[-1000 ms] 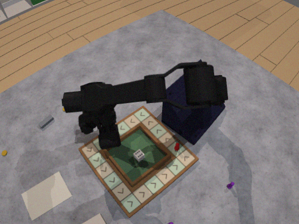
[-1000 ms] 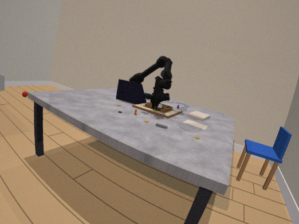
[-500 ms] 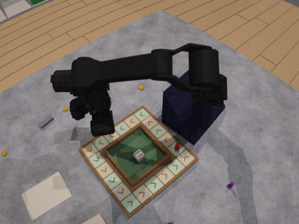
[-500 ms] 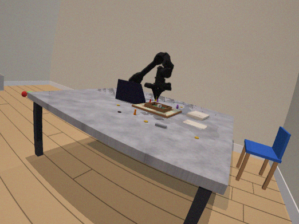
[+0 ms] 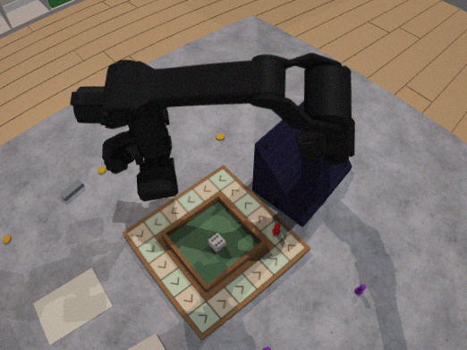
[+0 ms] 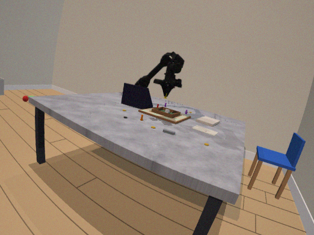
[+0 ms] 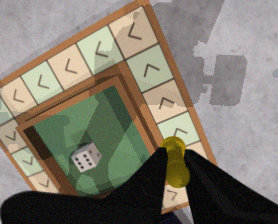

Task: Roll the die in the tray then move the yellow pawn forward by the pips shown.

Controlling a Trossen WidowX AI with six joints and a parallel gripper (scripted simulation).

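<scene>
My gripper tip is now 1 cm past the white die, 13 cm to the right of it and 12 cm above it. Also, from my gripper tip: green tray 1 cm behind, 11 cm to the left, 14 cm below; yellow pawn right at my gripper tip; orange pawn 5 cm behind, 17 cm to the right, 13 cm below.
</scene>
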